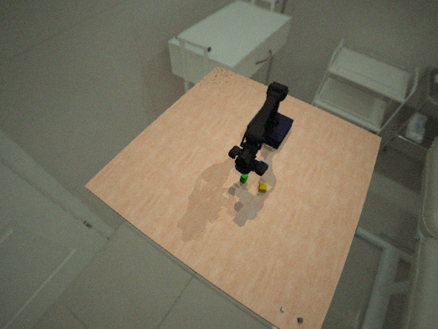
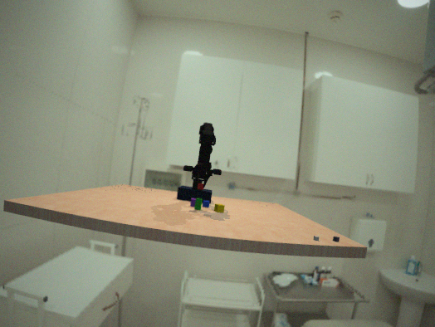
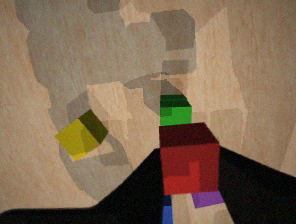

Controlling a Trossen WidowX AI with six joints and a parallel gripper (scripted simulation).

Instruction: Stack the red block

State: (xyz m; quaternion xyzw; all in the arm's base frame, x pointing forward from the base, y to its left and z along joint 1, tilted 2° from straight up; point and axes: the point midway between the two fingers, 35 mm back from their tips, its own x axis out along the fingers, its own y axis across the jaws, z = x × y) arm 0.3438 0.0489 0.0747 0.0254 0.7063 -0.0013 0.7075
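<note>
Now: gripper tip 10 cm past the purple block, 3 cm to the left of it and 9 cm above it. Also, from my gripper tip: red block: right at my gripper tip; blue block: 13 cm behind, 3 cm to the left, 10 cm below; yellow block: 2 cm behind, 11 cm to the left, 9 cm below.
</note>
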